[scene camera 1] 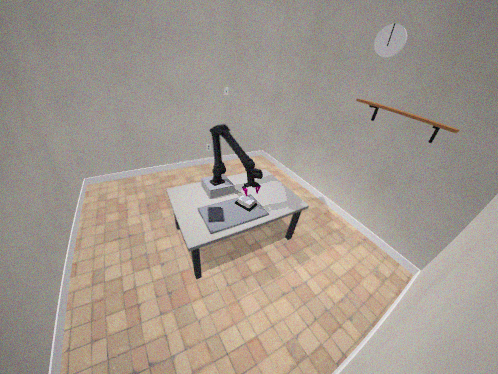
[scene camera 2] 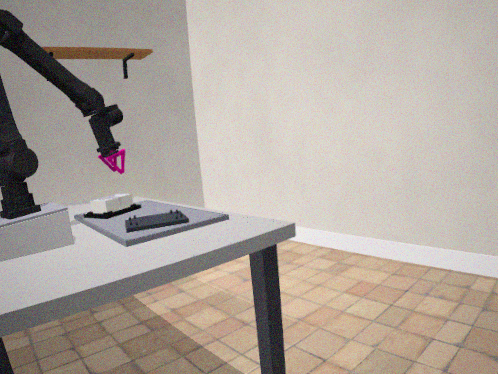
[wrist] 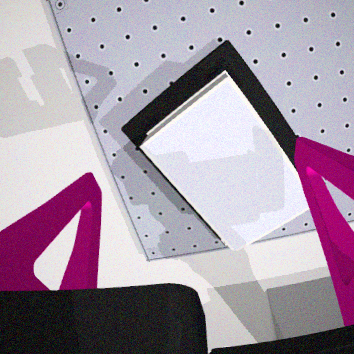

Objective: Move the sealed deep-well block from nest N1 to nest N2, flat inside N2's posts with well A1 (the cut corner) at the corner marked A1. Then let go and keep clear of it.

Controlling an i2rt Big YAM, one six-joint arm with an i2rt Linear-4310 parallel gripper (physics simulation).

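Seen in the pictures: gripper, fingertip midpoint: (scene camera 1: 251,194) (scene camera 2: 118,172) (wrist: 193,165); arm's base at its link origin: (scene camera 1: 217,182) (scene camera 2: 20,214).
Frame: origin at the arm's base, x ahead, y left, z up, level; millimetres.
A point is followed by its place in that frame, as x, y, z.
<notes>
The white deep-well block (scene camera 1: 246,200) {345, 66, -20} (scene camera 2: 112,203) {310, 28, -34} (wrist: 225,160) {348, 75, -20} sits on the black nest N1 (scene camera 1: 248,208) (scene camera 2: 133,208) (wrist: 175,97). Its top looks plain white, and I cannot tell which corner is cut. The dark grey nest N2 (scene camera 1: 216,214) {307, -218, -62} (scene camera 2: 157,221) {275, -252, -62} holds no block; short posts stand up at its ends, and its A1 mark is too small to read. My gripper (scene camera 1: 251,193) {383, 81, 59} (scene camera 2: 119,171) {383, 81, 59} (wrist: 193,165) {383, 81, 59}, with magenta fingers, is open and empty. It hangs above the block, clear of it. In the wrist view the right finger overlaps the block's right edge.
Both nests stand on a grey perforated board (scene camera 1: 232,221) {434, -154, -73} (scene camera 2: 205,218) {382, -323, -74} (wrist: 310,65) {376, -24, -73}, which lies on the light table (scene camera 1: 187,200) {-7, -312, -87} (scene camera 2: 165,255) {148, -434, -87}. The arm's base stands on a grey box (scene camera 1: 218,188) {89, -48, -1} (scene camera 2: 40,232) {8, -119, -39} beside the board. A wooden wall rail (scene camera 1: 407,115) (scene camera 2: 100,53) is far behind.
</notes>
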